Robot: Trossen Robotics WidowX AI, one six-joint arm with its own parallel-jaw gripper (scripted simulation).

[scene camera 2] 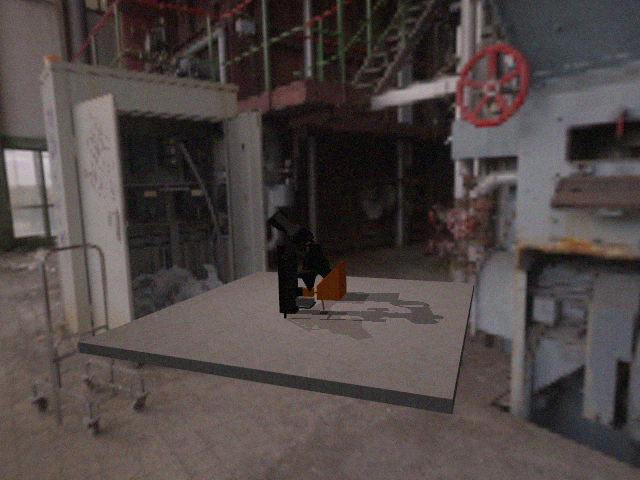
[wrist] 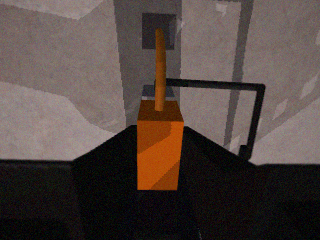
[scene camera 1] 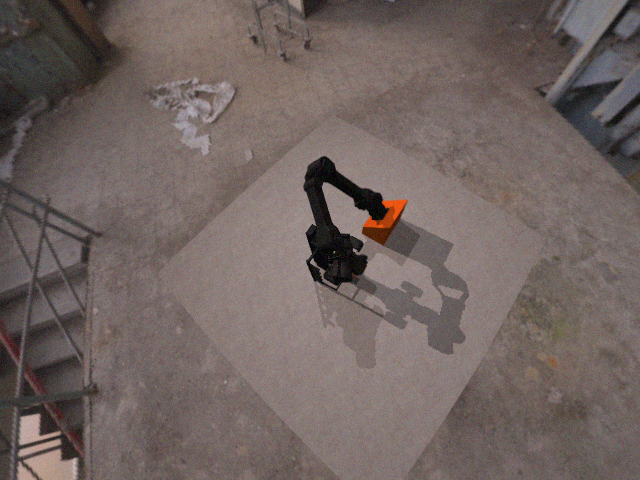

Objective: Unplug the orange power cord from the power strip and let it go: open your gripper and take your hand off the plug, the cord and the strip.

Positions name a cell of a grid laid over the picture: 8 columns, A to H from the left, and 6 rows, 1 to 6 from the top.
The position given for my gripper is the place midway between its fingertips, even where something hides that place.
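My wrist view gives me my gripper (wrist: D4), and it gives me an orange plug (wrist: D4) too.
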